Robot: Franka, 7 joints.
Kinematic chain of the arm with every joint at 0, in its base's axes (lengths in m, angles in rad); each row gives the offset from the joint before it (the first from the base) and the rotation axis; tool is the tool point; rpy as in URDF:
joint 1: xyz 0 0 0.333 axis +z
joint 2: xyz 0 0 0 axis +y
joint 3: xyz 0 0 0.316 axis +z
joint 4: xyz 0.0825 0 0 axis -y
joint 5: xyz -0.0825 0 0.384 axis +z
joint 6: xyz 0 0 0 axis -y
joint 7: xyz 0.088 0 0 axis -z
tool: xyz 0 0 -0.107 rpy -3.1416 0 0
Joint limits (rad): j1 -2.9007..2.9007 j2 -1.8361..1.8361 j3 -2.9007..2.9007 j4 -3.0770..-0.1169 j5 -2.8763..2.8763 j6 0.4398..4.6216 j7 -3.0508..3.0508
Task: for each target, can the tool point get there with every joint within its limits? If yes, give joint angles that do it. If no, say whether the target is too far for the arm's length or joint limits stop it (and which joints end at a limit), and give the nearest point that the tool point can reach.
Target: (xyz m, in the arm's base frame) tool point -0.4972 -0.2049 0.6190
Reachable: yes | joints 2.2347 -0.0343 1.4078 -2.1040 0.5275 3.8461 2.0574
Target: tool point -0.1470 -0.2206 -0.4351
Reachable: no: joint limits stop it (at a limit: joint 2) | nearest point -0.1482 -0.2225 -0.3605 | short by 0.075 m
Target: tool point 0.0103 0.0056 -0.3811
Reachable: no: joint limits stop it (at a limit: joint 2) | nearest point 0.0427 0.0232 -0.3061 | short by 0.084 m
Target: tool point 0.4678 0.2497 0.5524
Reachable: yes | joints 2.2341 0.4253 -1.9380 -1.8880 0.2980 1.7775 -1.1155
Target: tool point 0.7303 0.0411 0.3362
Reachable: yes | joints 0.1457 1.2976 -0.9281 -0.6234 -1.0051 4.1710 0.2151
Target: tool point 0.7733 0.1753 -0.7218
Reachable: no: too far | nearest point 0.5333 0.1209 -0.2908 | short by 0.496 m
